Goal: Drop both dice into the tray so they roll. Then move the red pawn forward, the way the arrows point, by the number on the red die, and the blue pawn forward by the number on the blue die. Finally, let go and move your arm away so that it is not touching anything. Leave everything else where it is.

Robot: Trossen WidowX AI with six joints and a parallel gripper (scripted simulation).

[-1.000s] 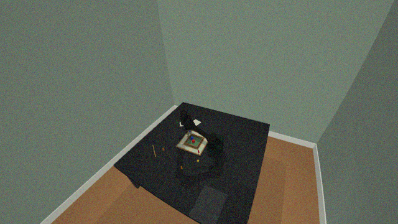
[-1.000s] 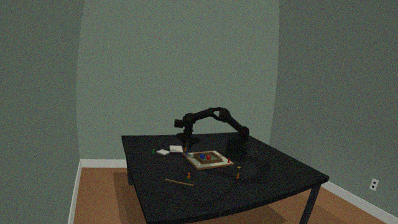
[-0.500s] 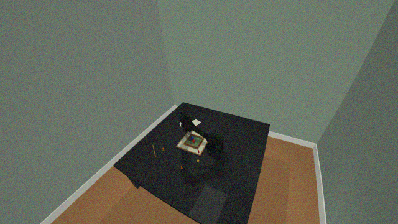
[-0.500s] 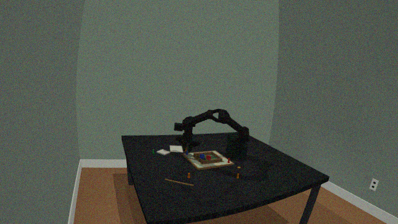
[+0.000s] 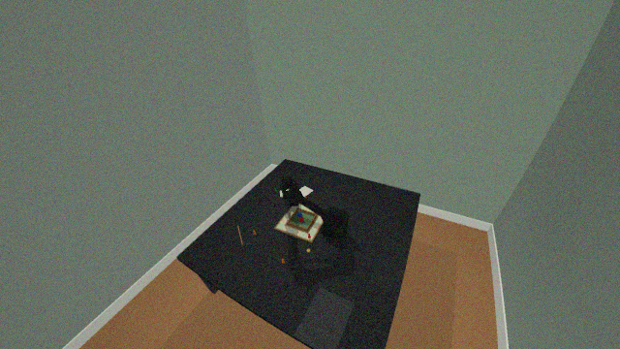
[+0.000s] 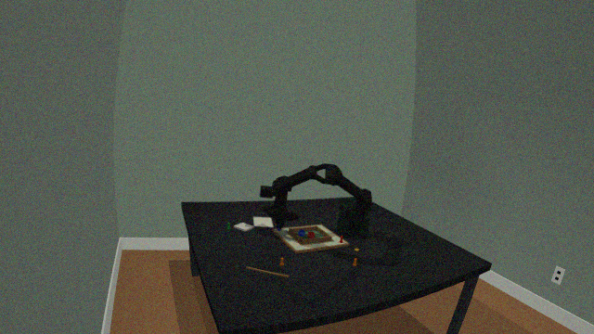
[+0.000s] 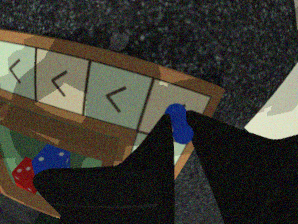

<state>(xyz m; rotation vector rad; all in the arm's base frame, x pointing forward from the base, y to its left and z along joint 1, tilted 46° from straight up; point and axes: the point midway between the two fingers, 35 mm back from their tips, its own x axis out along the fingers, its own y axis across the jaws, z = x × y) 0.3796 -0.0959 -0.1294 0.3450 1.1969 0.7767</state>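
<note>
My gripper tip is now 12 cm to the right of the green tray, 10 cm past it and 2 cm above it. The rest, counted from my gripper tip: blue pawn 1 cm above; green pawn 23 cm ahead, 11 cm to the right, 1 cm below; red pawn 25 cm to the left, 20 cm behind, 1 cm above.
</note>
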